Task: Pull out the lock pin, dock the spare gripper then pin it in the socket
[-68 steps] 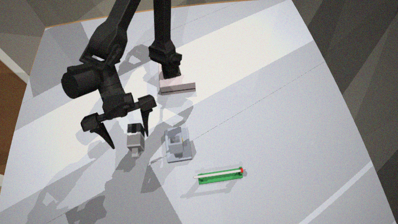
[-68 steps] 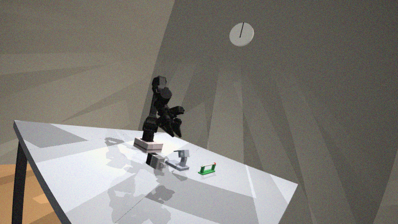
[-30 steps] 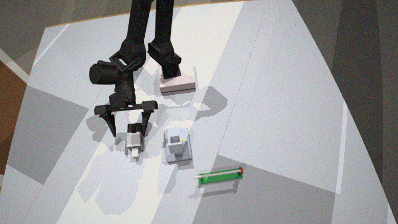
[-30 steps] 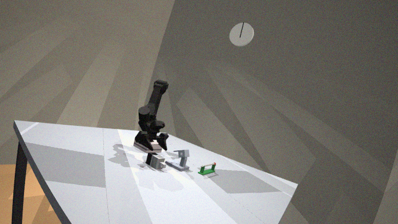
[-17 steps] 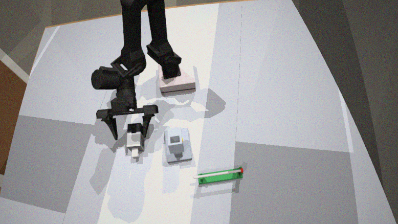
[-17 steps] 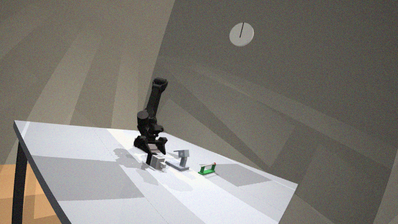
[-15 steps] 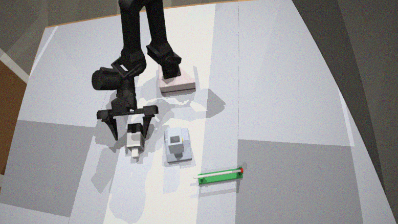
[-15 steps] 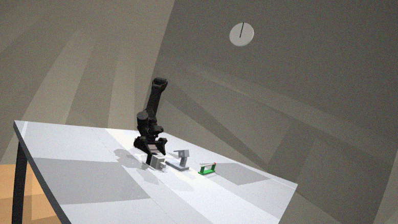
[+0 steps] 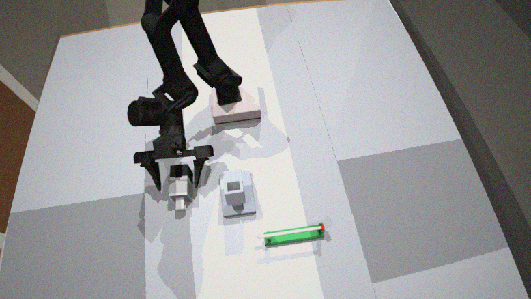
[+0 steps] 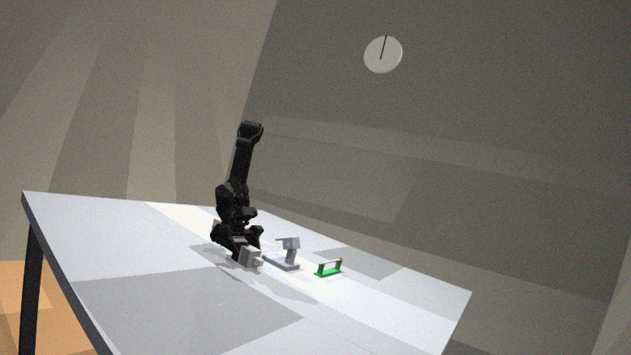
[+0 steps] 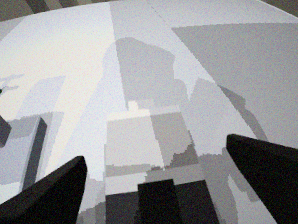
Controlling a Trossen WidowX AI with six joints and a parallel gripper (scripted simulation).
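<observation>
The spare gripper lies 1 cm to the left of my gripper tip and 1 cm below it. The rest, counted from my gripper tip: green cradle: 17 cm ahead, 25 cm to the left, 2 cm below; then grey mount: 5 cm ahead, 14 cm to the left, 1 cm above.
</observation>
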